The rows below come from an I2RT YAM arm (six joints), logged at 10 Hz.
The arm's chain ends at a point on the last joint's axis. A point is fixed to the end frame.
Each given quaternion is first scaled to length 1.
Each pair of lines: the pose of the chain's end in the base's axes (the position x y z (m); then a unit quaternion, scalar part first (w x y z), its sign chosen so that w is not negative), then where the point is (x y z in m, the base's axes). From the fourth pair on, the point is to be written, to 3 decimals.
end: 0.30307 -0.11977 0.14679 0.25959 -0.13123 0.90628 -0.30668
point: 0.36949 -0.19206 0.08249
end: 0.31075 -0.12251 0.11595 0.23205 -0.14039 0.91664 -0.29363
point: 0.37313 -0.19335 0.04621
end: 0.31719 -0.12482 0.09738 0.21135 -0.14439 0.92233 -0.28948
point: 0.37611 -0.19570 0.02473
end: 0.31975 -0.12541 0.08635 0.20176 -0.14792 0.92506 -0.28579
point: 0.377 -0.196 0.012
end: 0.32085 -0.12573 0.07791 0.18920 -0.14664 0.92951 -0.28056
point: 0.376 -0.196 0.002
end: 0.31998 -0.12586 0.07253 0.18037 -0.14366 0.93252 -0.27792
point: 0.373 -0.196 -0.005
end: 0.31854 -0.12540 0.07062 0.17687 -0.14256 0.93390 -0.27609
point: 0.371 -0.196 -0.008
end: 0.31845 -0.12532 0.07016 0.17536 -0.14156 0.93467 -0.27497
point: 0.370 -0.196 -0.008
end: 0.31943 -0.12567 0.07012 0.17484 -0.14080 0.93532 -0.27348
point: 0.371 -0.196 -0.009
